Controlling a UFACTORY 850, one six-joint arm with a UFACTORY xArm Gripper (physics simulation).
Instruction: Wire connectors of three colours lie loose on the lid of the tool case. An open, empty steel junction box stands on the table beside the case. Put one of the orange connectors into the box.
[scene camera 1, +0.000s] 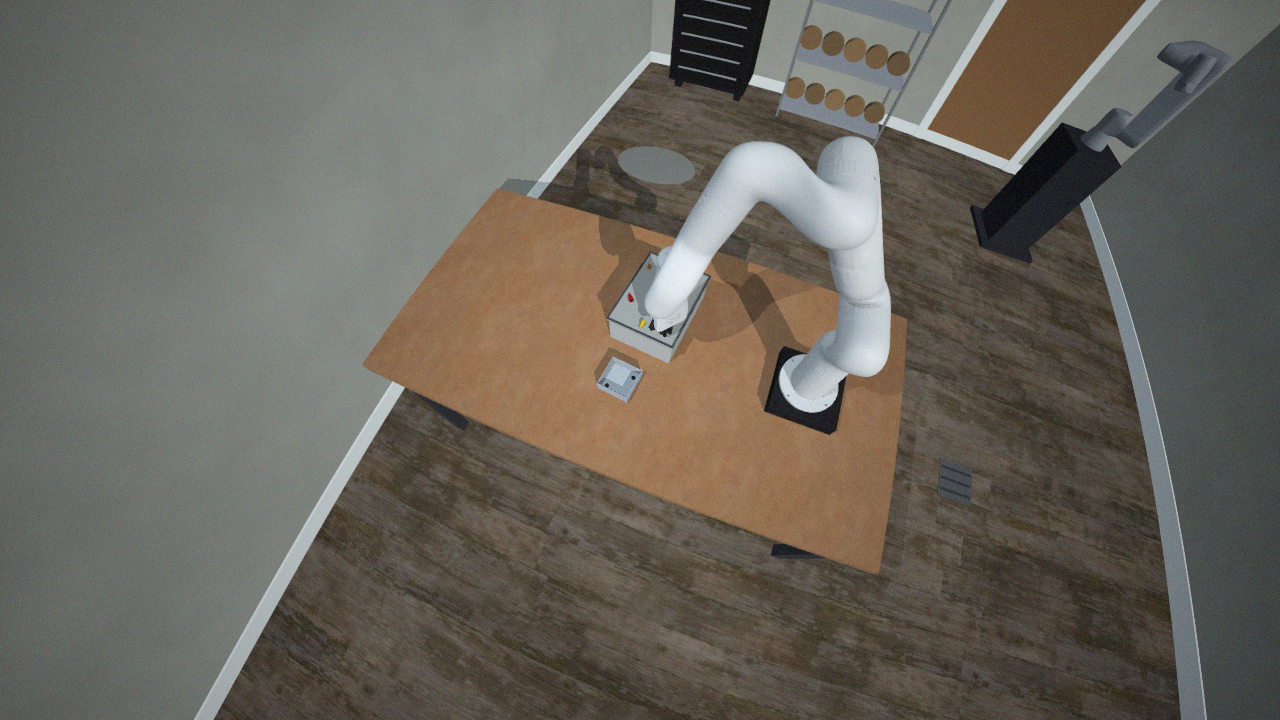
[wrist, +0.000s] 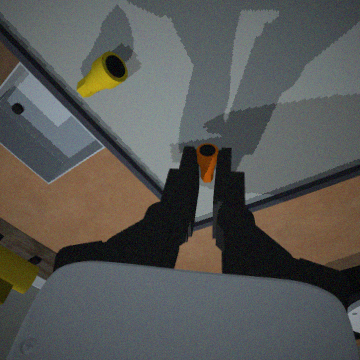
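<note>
My gripper (scene camera 1: 661, 329) (wrist: 207, 166) is shut on an orange connector (wrist: 207, 167), low over the near corner of the tool case lid (scene camera 1: 625, 312) (wrist: 150, 120). The connector's dark round opening shows between the fingertips. A yellow connector (scene camera 1: 641, 323) (wrist: 102, 76) lies on the lid to the left of the gripper. In the scene view a red connector (scene camera 1: 630, 297) and another orange connector (scene camera 1: 649, 265) lie farther back on the lid. The arm hides part of the lid. The open steel junction box (scene camera 1: 625, 395) (wrist: 30, 150) stands on the table beside the case.
The raised case (scene camera 1: 640, 341) has a dark edge around its lid. The wooden table (scene camera 1: 519, 358) (wrist: 100, 200) carries the case, the junction box and the robot's black base plate (scene camera 1: 777, 402). A storage rack and a dark cabinet (scene camera 1: 717, 44) stand behind, away from the table.
</note>
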